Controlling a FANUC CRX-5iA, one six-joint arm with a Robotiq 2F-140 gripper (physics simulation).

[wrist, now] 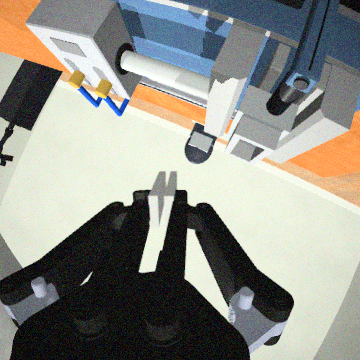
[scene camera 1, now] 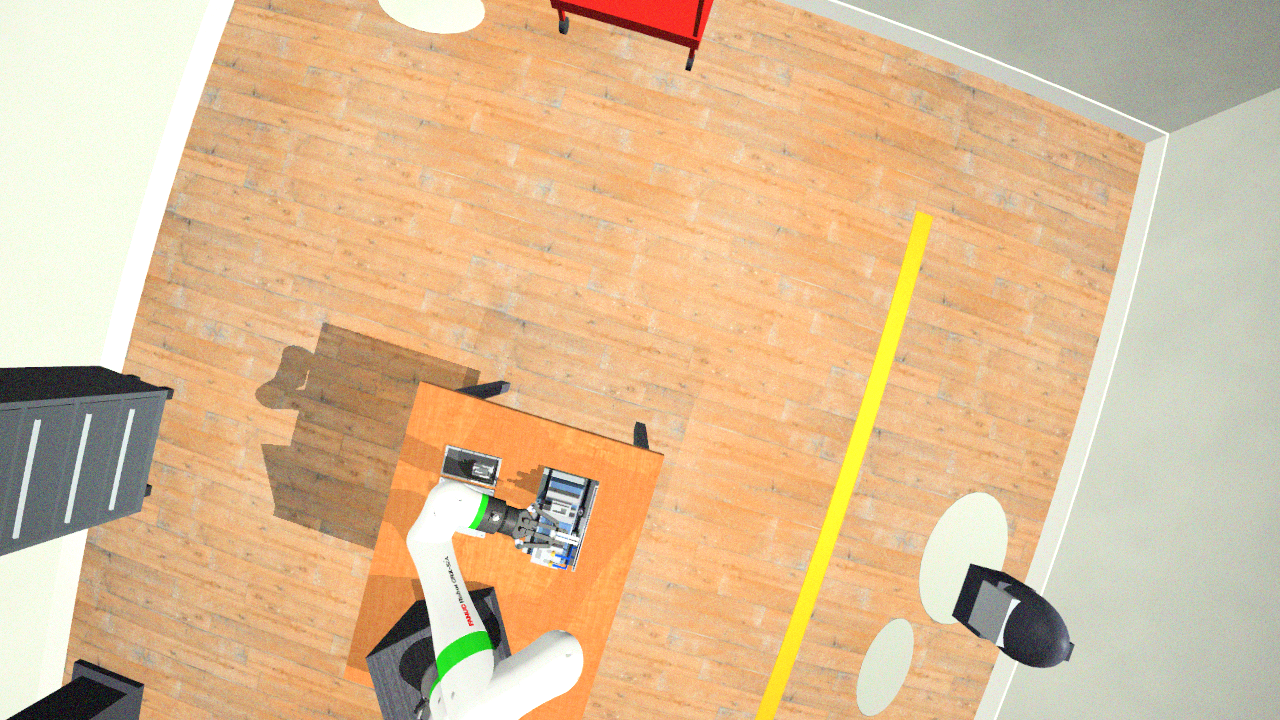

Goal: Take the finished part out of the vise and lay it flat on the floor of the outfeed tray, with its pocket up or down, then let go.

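Places are measured from the arm's base along level axes (x left, y up, z ahead), in centimetres.
Pixels of known places: gripper, fingertip midpoint: [wrist: 167, 183] [scene camera 1: 576, 540].
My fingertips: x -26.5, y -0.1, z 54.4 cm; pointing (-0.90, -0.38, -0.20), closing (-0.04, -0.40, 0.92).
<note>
For each thing: its top centre in the pictures, then the offset to it from my fingertips. "*": a spot on its surface instead. Level surfaces: height alone.
- second pale block, surface spot: [wrist: 327, 122] * dx +12.7, dy -6.3, dz +8.7 cm
- grey block, top centre: [wrist: 244, 151] [scene camera 1: 559, 510] dx +7.6, dy -4.5, dz +5.6 cm
- dark spindle, surface spot: [wrist: 295, 89] * dx +14.0, dy -6.3, dz +5.9 cm
- small light grey piece, top centre: [scene camera 1: 480, 472] dx +36.5, dy -11.9, dz +7.0 cm
- blue-grey machine, surface spot: [scene camera 1: 566, 488] * dx +7.8, dy -10.0, dz +10.7 cm
- wooden table, surface height: dy -16.0 cm
- grey box, surface spot: [wrist: 75, 42] * dx +11.2, dy -6.3, dz -9.2 cm
My gripper [scene camera 1: 572, 539] [wrist: 167, 183] is shut, its two pads close together with a thin gap and no part seen between them. In the wrist view it is apart from the vise, on the near side of it. The vise shows a grey-white jaw block [wrist: 231, 75] on a white rod and a second pale block [wrist: 327, 122]. A grey block [wrist: 265, 107] lies between them below the dark spindle [wrist: 295, 89]; whether it is the finished part I cannot tell. A dark tray [scene camera 1: 457, 461] with a small light grey piece [scene camera 1: 484, 469] stands on the table; whether it is the outfeed tray is unclear.
The blue-grey machine [scene camera 1: 566, 488] stands on the wooden table [scene camera 1: 613, 474]. A grey box [wrist: 75, 42] with yellow and blue fittings is at the rod's other end. Another pale tray is partly hidden under my wrist. A red cart [scene camera 1: 635, 19] stands far off.
</note>
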